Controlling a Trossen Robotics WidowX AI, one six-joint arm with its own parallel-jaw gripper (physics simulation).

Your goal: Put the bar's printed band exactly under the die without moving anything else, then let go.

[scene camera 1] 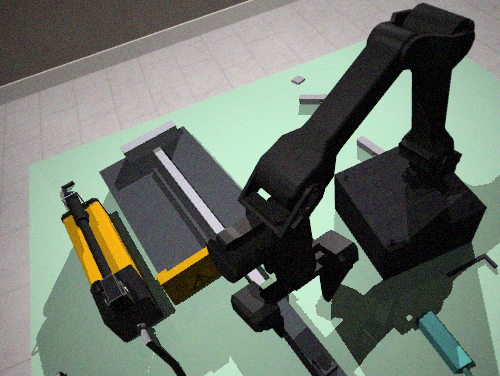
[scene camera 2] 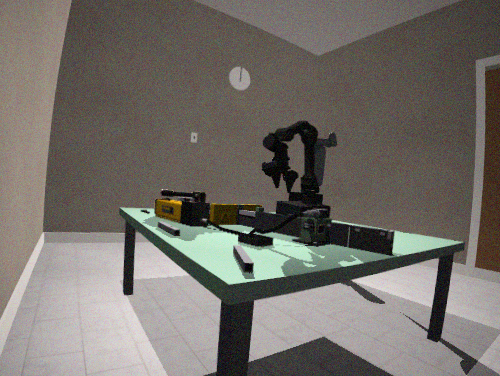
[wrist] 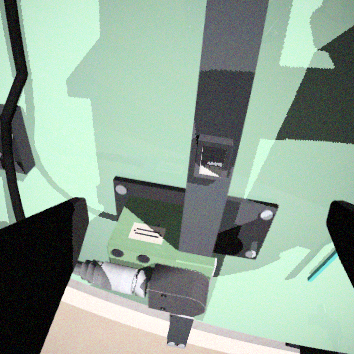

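Seen in the pictures: gripper, between the fingertips: (scene camera 1: 304,317) (scene camera 2: 283,190) (wrist: 210,211); arm's base, origin of its link: (scene camera 1: 425,178) (scene camera 2: 308,203).
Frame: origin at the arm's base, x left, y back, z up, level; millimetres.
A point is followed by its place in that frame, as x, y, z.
A long pale bar (scene camera 1: 187,190) {-217, -457, -50} lies along the grey tray and passes the yellow wall (scene camera 1: 187,275) {0, -499, -49} (scene camera 2: 223,213) {-2, -494, -68} towards a dark channel (scene camera 1: 305,335) {191, -327, -44} (wrist: 225,100) {202, -325, -44}. A small window (wrist: 214,157) {249, -312, -50} in the channel shows pale marks, partly shaded; whether these are the printed band I cannot tell. A green housing (wrist: 145,235) {374, -332, -55} (scene camera 2: 314,228) {438, -351, -64} on a dark plate stands at the channel's end in the wrist view. I cannot pick out the die for certain. My gripper (scene camera 1: 296,315) {203, -326, 57} (scene camera 2: 283,189) {203, -326, 57} (wrist: 210,211) {203, -326, 57} is wide open and empty, above the channel, its fingers on either side of it.
The grey tray (scene camera 1: 145,215) {-203, -567, -70} lies beside a yellow and black device (scene camera 1: 112,235) {-148, -635, -36} (scene camera 2: 168,210) {-125, -714, -76} with a cable. Loose short bars (scene camera 1: 369,146) (scene camera 2: 243,258), a teal-handled tool (scene camera 1: 444,340) {262, -107, -92}, a hex key (scene camera 1: 472,264) {146, 31, -116} and a small black box (scene camera 2: 255,239) {422, -574, -99} (wrist: 20,142) {370, -513, -105} lie on the table.
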